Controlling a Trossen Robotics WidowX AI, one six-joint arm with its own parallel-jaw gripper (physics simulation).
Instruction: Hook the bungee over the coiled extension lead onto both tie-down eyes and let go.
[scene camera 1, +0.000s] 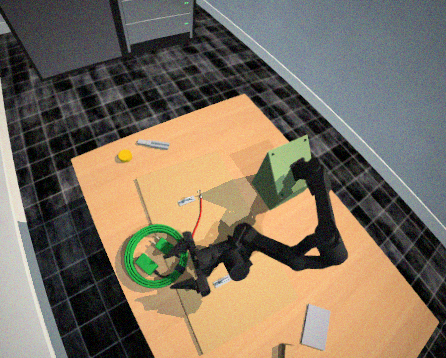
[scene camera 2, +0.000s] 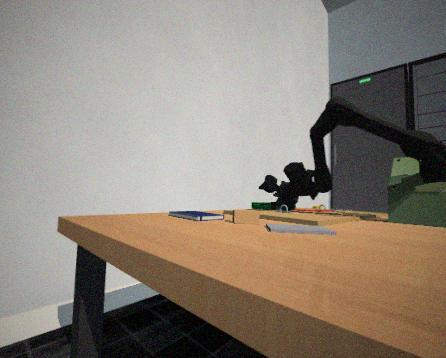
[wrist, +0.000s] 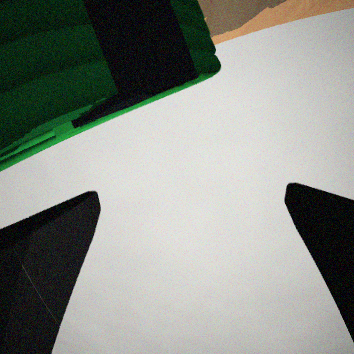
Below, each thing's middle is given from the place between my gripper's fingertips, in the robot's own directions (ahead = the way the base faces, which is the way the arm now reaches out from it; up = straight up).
Now: hand 7 cm to the left of the green coiled extension lead (scene camera 1: 147, 264) and 6 cm above it. Round my hand: grey plate (scene camera 1: 316, 324): 40 cm to the left, 30 cm behind, 8 cm below.
